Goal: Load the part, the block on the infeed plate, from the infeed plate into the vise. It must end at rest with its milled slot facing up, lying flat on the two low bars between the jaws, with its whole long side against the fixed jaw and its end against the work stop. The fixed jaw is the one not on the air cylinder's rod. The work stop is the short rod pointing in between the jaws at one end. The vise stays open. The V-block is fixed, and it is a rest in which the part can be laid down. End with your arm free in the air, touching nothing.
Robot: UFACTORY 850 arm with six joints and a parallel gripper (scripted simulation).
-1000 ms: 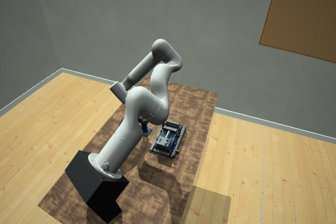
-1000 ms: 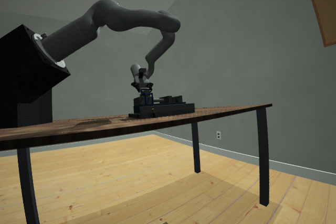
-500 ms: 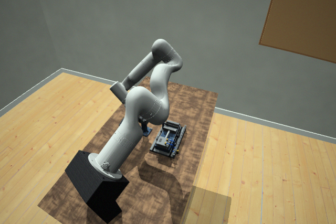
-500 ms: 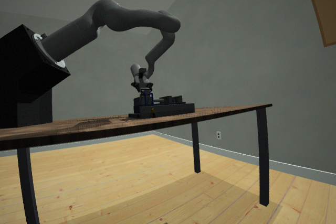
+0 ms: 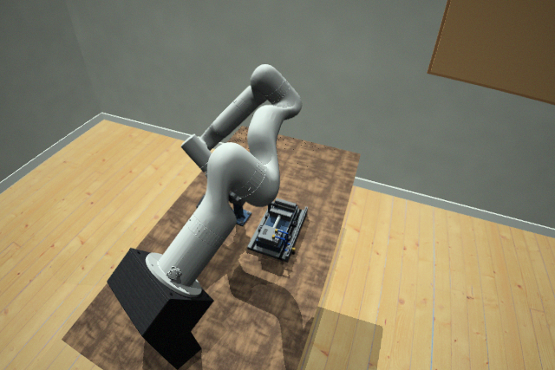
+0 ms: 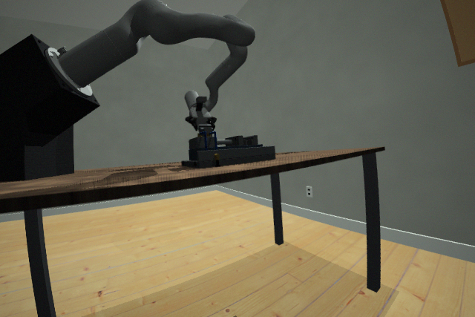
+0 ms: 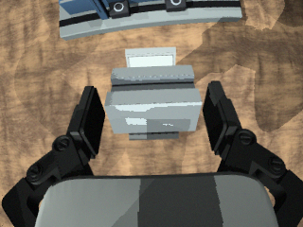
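My hand is 10 mm to the left of the part, 10 mm past it and 10 mm above it. The rest, counted from my hand: work stop 180 mm to the right, 80 mm below, 30 mm behind; moving jaw 200 mm to the right, 90 mm below, 80 mm behind; V-block post 110 mm below, 10 mm to the right, 10 mm behind.
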